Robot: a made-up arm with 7 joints.
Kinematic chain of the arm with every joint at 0, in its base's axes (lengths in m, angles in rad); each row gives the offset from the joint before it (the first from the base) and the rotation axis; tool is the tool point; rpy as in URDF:
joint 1: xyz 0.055 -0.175 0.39 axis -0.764 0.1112 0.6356
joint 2: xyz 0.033 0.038 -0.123 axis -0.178 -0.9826 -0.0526
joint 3: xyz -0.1 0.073 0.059 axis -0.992 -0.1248 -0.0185
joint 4: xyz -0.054 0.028 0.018 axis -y
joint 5: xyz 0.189 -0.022 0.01 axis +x
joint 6: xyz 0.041 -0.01 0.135 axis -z
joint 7: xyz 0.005 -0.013 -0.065 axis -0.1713 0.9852 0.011
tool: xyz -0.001 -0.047 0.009 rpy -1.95 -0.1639 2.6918
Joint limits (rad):
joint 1: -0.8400..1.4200
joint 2: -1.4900..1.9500
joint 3: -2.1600..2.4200
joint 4: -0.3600..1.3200
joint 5: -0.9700..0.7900
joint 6: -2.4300..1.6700
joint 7: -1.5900..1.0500
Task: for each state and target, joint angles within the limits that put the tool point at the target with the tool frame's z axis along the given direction. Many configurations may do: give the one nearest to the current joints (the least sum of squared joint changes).
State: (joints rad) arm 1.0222 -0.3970 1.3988 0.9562 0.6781 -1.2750 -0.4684
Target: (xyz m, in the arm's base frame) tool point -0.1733 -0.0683 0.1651 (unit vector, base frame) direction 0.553 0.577 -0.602
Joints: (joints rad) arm 1.4200 0.2168 1.3408 0.5492 0.7900 -1.7167 -0.4686
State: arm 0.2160 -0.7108 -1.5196 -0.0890 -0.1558 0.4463 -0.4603
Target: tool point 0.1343 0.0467 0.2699 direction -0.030 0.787 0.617
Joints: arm -0.1959 -0.9235 -1.9488 -0.3600 0.4942 -0.0143 -1.0527
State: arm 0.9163 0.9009 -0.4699 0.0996 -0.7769 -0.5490 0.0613
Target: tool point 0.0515 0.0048 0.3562 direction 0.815 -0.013 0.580
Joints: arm 0.9543 0.3500 -0.3386 0.1014 -0.8304 -1.2255 0.0705
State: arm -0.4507 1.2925 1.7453 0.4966 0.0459 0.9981 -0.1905
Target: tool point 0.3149 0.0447 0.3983 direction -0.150 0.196 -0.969
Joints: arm -0.8255 1.8812 2.1447 0.3298 -0.2959 0.8577 0.2771
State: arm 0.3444 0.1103 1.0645 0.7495 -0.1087 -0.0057 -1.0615
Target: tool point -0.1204 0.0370 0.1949 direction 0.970 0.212 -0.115
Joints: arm 1.0513 -0.4397 1.7354 0.8658 0.6657 -0.1611 -0.8561
